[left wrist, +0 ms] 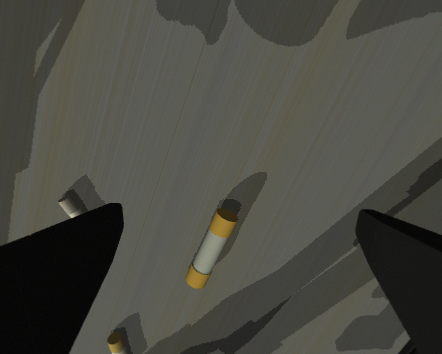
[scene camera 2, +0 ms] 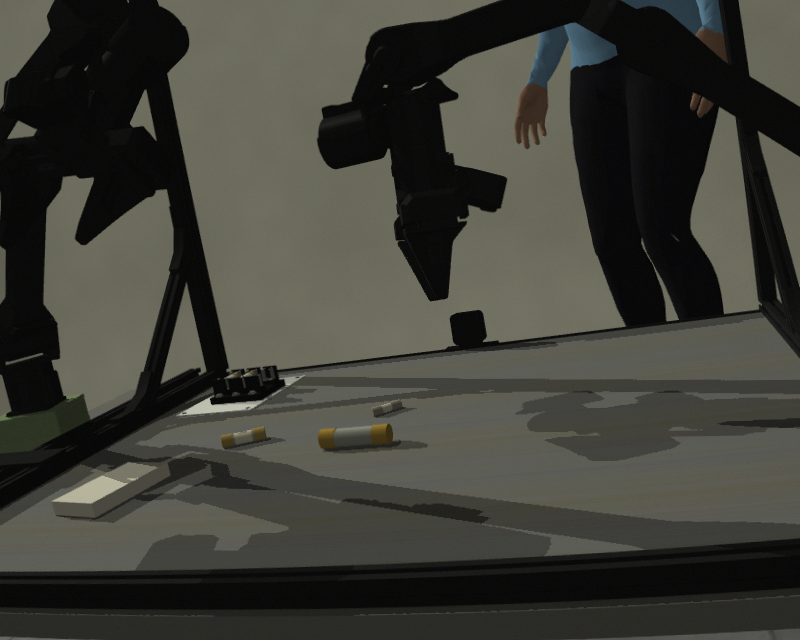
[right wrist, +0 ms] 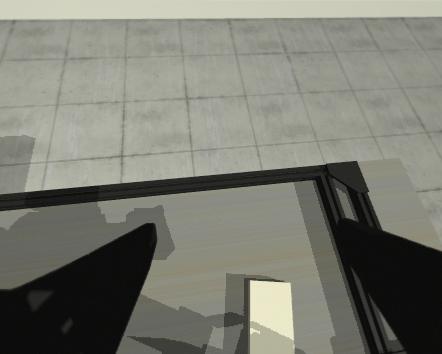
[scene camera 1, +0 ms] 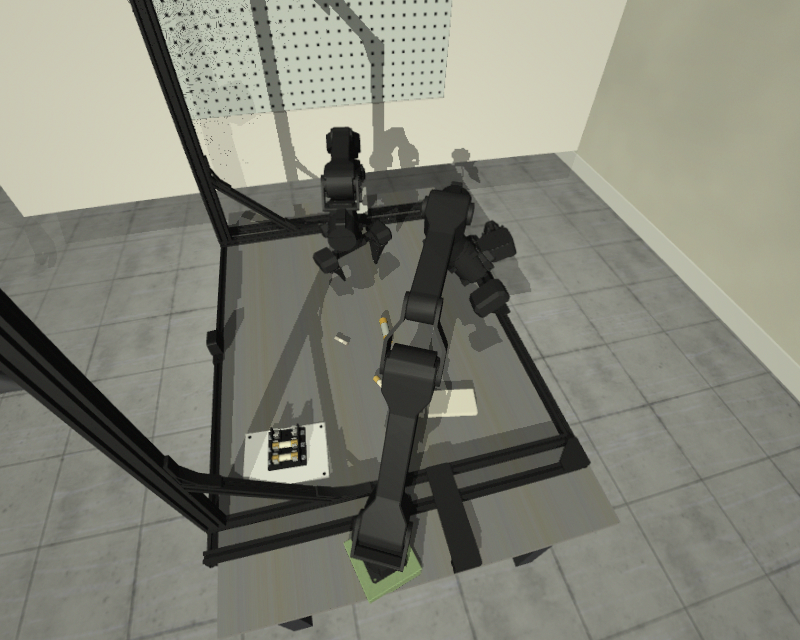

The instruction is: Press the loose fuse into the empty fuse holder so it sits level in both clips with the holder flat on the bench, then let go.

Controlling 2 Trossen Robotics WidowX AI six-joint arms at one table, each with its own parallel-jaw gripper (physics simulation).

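Places are measured from the left arm's base along level axes (x ahead, y up, z right), in metres.
Where they show: left gripper, fingertip midpoint: [left wrist: 240,217] [scene camera 2: 438,300] [scene camera 1: 360,271]; right gripper, fingertip midpoint: [scene camera 2: 40,245] [right wrist: 245,229]; right arm's base at its link origin: [scene camera 2: 37,407] [scene camera 1: 382,555].
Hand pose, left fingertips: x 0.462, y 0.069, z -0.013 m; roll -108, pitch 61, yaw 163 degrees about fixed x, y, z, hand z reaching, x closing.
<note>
After its pixels a point has its place.
A black three-way fuse holder [scene camera 1: 287,448] @(x 0.859, y -0.053, z 0.161 m) [scene camera 2: 246,385] @(x 0.835, y -0.042, z 0.135 m) sits on a white plate [scene camera 1: 317,441] @(x 0.844, y -0.063, z 0.101 m); fuses fill its two lower positions in scene camera 1, and the upper one looks empty. Three loose fuses lie apart on the bench: a large gold-capped fuse [scene camera 1: 383,327] @(x 0.552, y -0.047, z -0.064 m) [scene camera 2: 355,436] @(x 0.553, y -0.052, z -0.077 m) [left wrist: 209,254] @(x 0.558, y -0.046, z -0.066 m), a smaller gold-capped fuse [scene camera 1: 377,381] @(x 0.711, y -0.053, z -0.037 m) [scene camera 2: 243,437] @(x 0.714, y -0.056, z -0.052 m) [left wrist: 115,343] @(x 0.695, y -0.052, z -0.035 m), partly hidden in scene camera 1, and a small grey-capped fuse [scene camera 1: 341,339] @(x 0.575, y -0.055, z 0.045 m) [scene camera 2: 387,407] @(x 0.573, y -0.059, z 0.043 m) [left wrist: 70,205] @(x 0.566, y -0.056, z 0.054 m). My left gripper [scene camera 1: 360,266] @(x 0.462, y 0.069, z -0.013 m) [left wrist: 240,217] @(x 0.462, y 0.069, z -0.013 m) is open and empty above the bench, the large fuse between its fingertips in its wrist view. My right gripper [right wrist: 245,229] @(x 0.703, y 0.199, z -0.284 m) is open and empty, raised.
A cream block [scene camera 1: 460,402] @(x 0.786, y -0.050, z -0.220 m) [scene camera 2: 110,490] @(x 0.759, y -0.050, z -0.224 m) [right wrist: 274,315] @(x 0.786, y -0.050, z -0.212 m) lies flat on the bench. Black frame rails edge the bench, and a brace passes near the white plate. The right arm stretches over the bench from a green base [scene camera 1: 370,588] @(x 1.133, y -0.013, z 0.002 m) [scene camera 2: 66,419] @(x 1.031, y -0.032, z -0.022 m). A person stands behind the bench in scene camera 2.
</note>
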